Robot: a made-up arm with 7 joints.
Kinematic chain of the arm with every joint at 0, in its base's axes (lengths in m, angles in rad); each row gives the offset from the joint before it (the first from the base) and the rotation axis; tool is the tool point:
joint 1: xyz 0 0 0.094 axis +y
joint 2: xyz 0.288 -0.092 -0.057 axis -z
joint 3: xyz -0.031 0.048 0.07 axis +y
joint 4: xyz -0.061 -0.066 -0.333 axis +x
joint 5: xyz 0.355 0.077 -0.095 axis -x
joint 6: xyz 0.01 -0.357 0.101 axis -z
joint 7: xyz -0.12 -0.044 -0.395 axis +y
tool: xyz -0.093 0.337 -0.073
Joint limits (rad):
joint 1: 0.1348..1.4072
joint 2: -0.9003..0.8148
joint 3: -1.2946..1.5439
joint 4: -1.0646..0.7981
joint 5: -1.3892..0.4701
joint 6: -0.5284..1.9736
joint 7: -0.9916..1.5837
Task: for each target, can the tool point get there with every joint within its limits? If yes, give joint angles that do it. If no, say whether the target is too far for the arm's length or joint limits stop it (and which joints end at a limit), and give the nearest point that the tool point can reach.
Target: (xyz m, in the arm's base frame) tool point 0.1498 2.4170 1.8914
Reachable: no: too far | nearest point 0.3328 0.8515 0.4905 | short by 2.109 m
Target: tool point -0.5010 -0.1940 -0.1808
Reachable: yes | joints 0.7602 0.1288 0.6628 -0.7423 -0.6879 -0.2233 1.0842
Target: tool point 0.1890 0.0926 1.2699
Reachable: no: joint limits stop it (at a limit: joint 1, joint 3, joint 6) | nearest point -0.0916 0.0264 0.7083 | short by 0.631 m
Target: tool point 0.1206 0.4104 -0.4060
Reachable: yes | joints 0.2918 -0.0200 0.3901 0.3996 -1.2358 0.0757 -0.7245
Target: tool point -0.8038 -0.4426 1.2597
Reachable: no: joint limits stop it (at a limit: joint 1, joint 3, joint 5, joint 6, joint 7) | nearest point -0.7379 -0.3153 0.6931 | short by 0.584 m
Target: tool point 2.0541 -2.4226 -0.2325
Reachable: no: too far | nearest point 0.9880 -0.9974 -0.0630 | short by 1.788 m
